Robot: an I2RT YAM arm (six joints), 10 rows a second.
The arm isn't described. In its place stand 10 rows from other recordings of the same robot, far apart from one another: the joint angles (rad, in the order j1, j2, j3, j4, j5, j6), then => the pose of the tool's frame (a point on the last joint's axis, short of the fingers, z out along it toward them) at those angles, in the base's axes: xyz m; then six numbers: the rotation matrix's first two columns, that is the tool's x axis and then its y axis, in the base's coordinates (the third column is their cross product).
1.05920 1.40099 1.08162 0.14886 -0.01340 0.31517 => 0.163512 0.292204 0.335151 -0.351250 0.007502 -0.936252 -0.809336 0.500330 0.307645
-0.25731 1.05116 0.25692 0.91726 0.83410 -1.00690 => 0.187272 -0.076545 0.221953 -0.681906 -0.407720 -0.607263 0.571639 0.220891 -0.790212
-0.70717 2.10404 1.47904 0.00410 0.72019 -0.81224 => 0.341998 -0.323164 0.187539 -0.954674 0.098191 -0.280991 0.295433 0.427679 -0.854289
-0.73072 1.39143 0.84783 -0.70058 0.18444 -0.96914 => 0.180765 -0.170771 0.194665 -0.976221 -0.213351 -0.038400 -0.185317 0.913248 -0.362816
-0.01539 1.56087 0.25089 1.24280 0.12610 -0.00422 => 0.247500 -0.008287 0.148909 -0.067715 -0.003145 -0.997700 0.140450 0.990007 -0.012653
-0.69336 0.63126 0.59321 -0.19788 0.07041 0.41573 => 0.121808 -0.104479 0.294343 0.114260 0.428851 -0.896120 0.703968 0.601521 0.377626
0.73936 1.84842 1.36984 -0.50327 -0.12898 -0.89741 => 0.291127 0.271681 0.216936 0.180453 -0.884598 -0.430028 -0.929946 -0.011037 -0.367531
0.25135 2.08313 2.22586 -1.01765 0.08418 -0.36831 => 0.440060 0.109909 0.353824 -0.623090 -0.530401 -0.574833 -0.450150 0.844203 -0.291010
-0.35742 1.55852 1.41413 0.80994 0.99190 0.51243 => 0.309368 -0.147346 0.459324 0.900432 -0.049938 -0.432120 0.420784 0.351850 0.836148
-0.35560 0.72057 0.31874 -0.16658 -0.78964 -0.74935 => 0.153224 -0.029939 0.193767 -0.154288 -0.454315 -0.877379 -0.574982 0.763439 -0.294204
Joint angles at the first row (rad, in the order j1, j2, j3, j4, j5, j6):
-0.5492 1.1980 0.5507 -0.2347 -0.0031 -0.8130
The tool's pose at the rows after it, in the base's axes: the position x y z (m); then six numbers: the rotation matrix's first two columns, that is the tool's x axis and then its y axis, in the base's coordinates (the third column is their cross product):
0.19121 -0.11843 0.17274 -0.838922 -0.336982 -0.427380 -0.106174 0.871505 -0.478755
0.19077 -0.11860 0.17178 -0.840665 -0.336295 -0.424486 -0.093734 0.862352 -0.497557
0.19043 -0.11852 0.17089 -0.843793 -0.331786 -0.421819 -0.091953 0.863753 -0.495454
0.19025 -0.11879 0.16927 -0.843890 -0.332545 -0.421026 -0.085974 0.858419 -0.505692
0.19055 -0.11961 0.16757 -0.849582 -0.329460 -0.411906 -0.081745 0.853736 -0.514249
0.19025 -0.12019 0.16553 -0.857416 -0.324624 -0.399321 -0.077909 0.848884 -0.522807
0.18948 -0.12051 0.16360 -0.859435 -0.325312 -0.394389 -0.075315 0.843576 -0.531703
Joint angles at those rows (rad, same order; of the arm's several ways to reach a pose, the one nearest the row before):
-0.5507 1.1996 0.5400 -0.2148 0.0243 -0.8130
-0.5492 1.1965 0.5293 -0.1918 0.0444 -0.8130
-0.5492 1.1980 0.5277 -0.1932 0.0475 -0.8100
-0.5492 1.1996 0.5186 -0.1735 0.0567 -0.8115
-0.5492 1.2072 0.5154 -0.1627 0.0720 -0.8130
-0.5492 1.2134 0.5108 -0.1550 0.0904 -0.8145
-0.5507 1.2149 0.5016 -0.1397 0.0997 -0.8192

